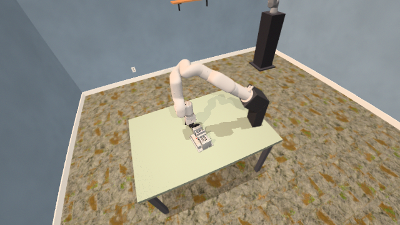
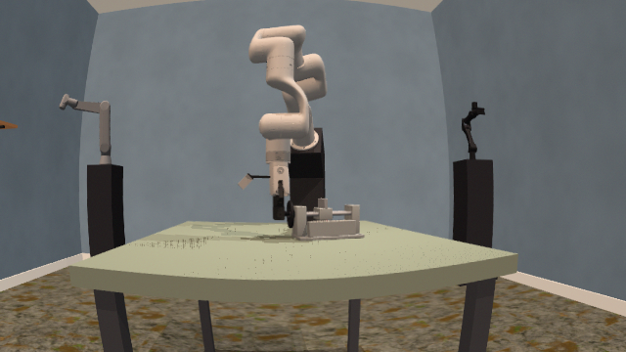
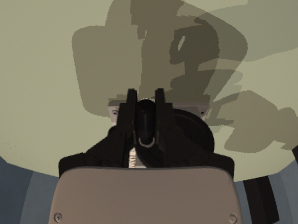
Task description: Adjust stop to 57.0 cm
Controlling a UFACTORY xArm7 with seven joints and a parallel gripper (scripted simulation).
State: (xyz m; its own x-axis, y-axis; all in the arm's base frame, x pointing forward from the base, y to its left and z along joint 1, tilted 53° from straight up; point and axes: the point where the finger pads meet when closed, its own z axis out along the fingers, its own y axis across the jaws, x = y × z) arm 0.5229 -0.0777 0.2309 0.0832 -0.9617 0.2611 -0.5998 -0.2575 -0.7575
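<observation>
Right now the grey stop block is 4 cm behind my hand, 14 cm to the left of it and 1 cm above it. Also, from my hand: black handwheel: 1 cm behind, 2 cm to the left.
</observation>
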